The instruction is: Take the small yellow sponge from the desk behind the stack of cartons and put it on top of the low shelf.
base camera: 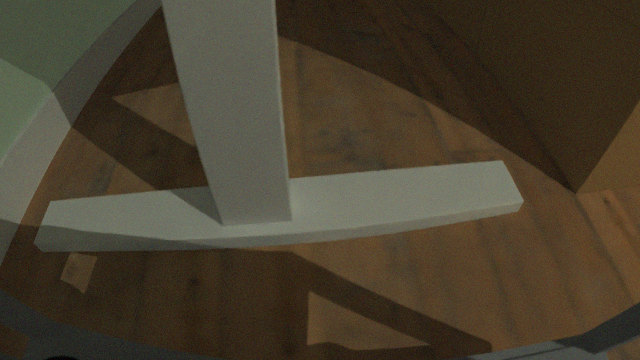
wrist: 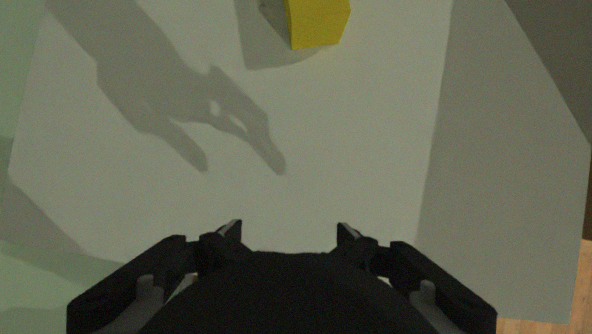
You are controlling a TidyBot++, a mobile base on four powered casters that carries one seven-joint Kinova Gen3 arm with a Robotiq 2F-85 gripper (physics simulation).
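Frame: origin at the arm's base, x back, y right, z up, level; centimetres.
Where they show: gripper, fingertip midpoint: [wrist: 289,231].
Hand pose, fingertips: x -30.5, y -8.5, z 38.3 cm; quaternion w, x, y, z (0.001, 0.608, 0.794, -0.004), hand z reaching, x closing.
Observation:
After its pixels a point has its place.
The yellow sponge [wrist: 319,22] {x -51.8, y -11.9, z 35.9 cm} lies on the pale desk top [wrist: 350,150] {x -40.4, y -3.6, z 32.3 cm} at the top edge of the wrist view, a little right of the middle; its far part is cut off by the edge of the view. My gripper [wrist: 289,231] {x -30.5, y -8.5, z 38.3 cm} is open with its fingers wide apart, above the desk. The sponge lies beyond the fingertips, apart from them. In the base camera view the desk's white leg [base camera: 235,110] {x -33.0, y -6.5, z -21.4 cm} stands on a long white foot [base camera: 400,192]. The low shelf cannot be made out in either view.
A large brown carton-like block [base camera: 565,75] {x -53.7, y 40.4, z -26.1 cm} stands at the right of the base camera view, its lower corner on the wooden floor [base camera: 350,130] {x -51.8, y 4.2, z -39.7 cm}. A pale green surface and grey-white edge show at the left. The desk's right edge shows in the wrist view, with wooden floor below.

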